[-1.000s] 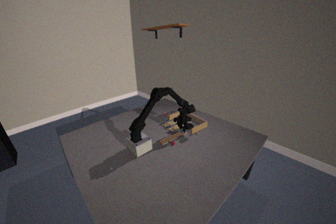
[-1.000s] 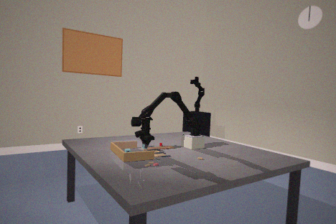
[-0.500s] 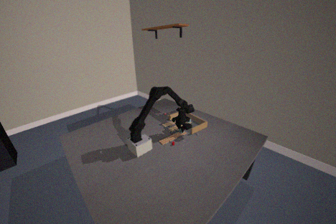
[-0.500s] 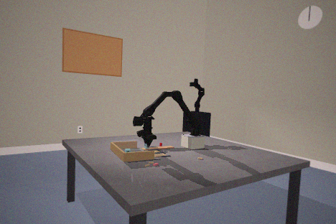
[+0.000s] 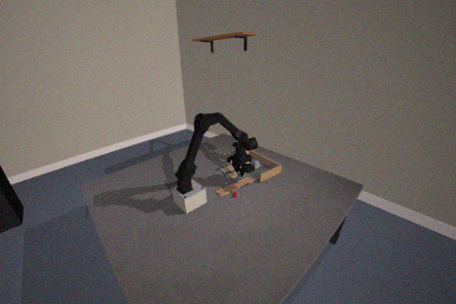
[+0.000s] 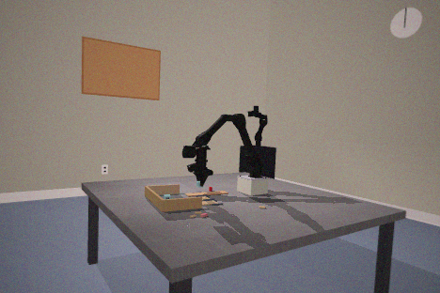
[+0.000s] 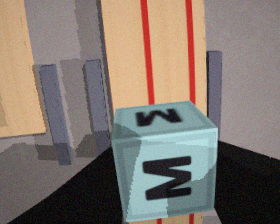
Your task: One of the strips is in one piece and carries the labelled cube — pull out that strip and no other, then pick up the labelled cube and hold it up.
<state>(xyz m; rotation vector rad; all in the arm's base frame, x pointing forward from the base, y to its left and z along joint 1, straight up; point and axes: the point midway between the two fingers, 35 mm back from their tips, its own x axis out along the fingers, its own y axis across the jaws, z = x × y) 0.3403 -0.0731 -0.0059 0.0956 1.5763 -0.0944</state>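
My gripper tip is now 50 mm past the tan strip and 50 mm above it. From my gripper tip the other things lie so: small red peg (110 mm behind, 70 mm to the right, 40 mm below).
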